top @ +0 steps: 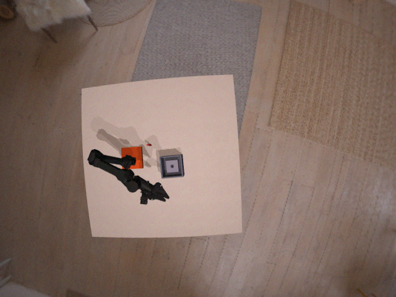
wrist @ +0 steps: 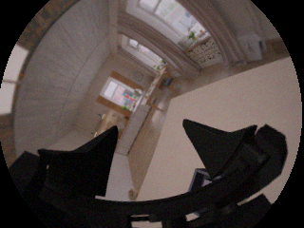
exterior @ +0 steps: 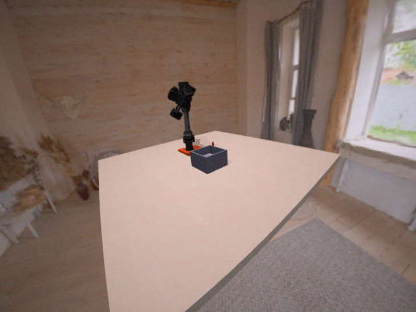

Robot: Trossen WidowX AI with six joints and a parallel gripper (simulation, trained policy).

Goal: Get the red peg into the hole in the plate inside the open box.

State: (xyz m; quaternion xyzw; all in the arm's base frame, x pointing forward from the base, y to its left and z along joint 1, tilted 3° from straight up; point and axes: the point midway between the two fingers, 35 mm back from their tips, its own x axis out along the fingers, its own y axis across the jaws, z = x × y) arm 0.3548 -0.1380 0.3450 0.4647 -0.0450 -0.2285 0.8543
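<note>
Right now the red peg is 340 mm below my gripper tip, 280 mm to the left of it and 240 mm behind it. Also, from my gripper tip: dark blue box 350 mm below, 140 mm to the left, 40 mm behind.
</note>
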